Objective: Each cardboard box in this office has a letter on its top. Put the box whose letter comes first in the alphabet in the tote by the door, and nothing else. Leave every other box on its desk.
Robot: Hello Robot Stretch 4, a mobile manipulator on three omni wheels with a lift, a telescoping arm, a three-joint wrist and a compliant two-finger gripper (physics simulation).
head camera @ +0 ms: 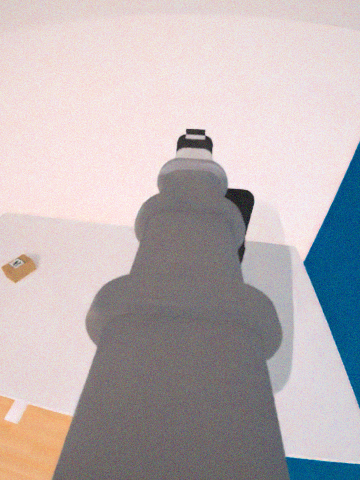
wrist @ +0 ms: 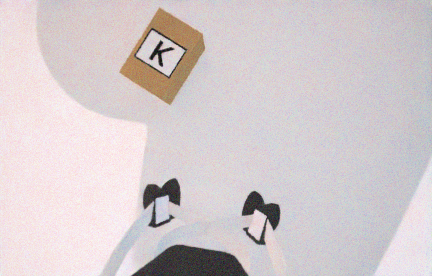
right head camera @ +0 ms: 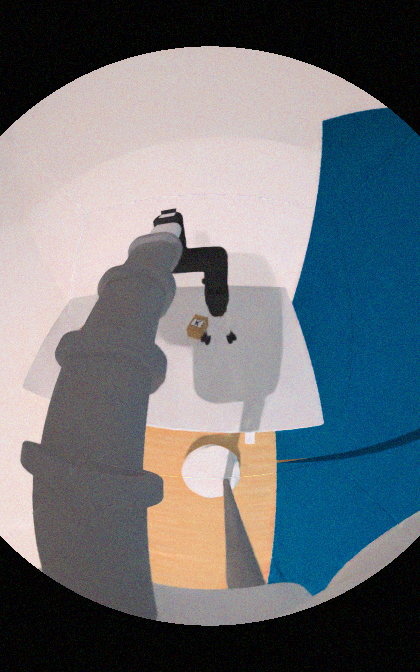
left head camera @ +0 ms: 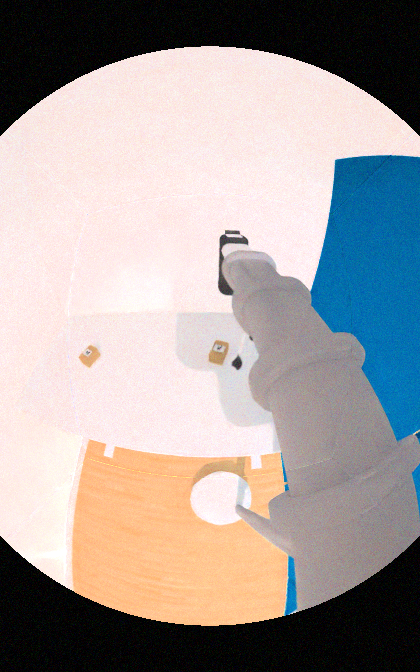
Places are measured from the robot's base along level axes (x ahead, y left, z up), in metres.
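Pixels of known places: gripper, fingertip midpoint: (wrist: 212,200).
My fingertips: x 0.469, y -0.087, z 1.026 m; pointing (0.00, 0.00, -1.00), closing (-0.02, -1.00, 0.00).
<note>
For each thing: its top centre in the pictures, then the offset to it from my fingertips. Level surfaces: height alone.
- cardboard box with the letter K, top centre: (wrist: 160,53) dx +0.150, dy +0.084, dz -0.054 m
- white desk at its surface level: dz -0.104 m
- second cardboard box at its top centre: (head camera: 16,263) dx +0.149, dy +0.707, dz -0.054 m
A cardboard box with the letter K (left head camera: 218,353) (right head camera: 197,327) (wrist: 162,56) sits on the white desk (head camera: 45,330) (left head camera: 150,400) (right head camera: 300,390). A second cardboard box (head camera: 19,268) (left head camera: 90,356) sits farther left on the same desk; its letter is too small to read surely. My gripper (right head camera: 218,338) (wrist: 212,200) is open and empty, above the desk. In the wrist view the K box lies beyond the fingertips, up and to the left, apart from them. In the head camera view the arm hides the K box and the fingers. The tote does not show.
The grey telescoping arm (head camera: 180,380) (left head camera: 325,400) (right head camera: 100,400) reaches over the desk. A round white object (left head camera: 215,499) (right head camera: 207,472) stands on the wooden floor (left head camera: 150,550) in front of the desk. A blue surface (head camera: 340,300) (left head camera: 370,280) (right head camera: 360,310) is at the right. A pale wall rises behind the desk.
</note>
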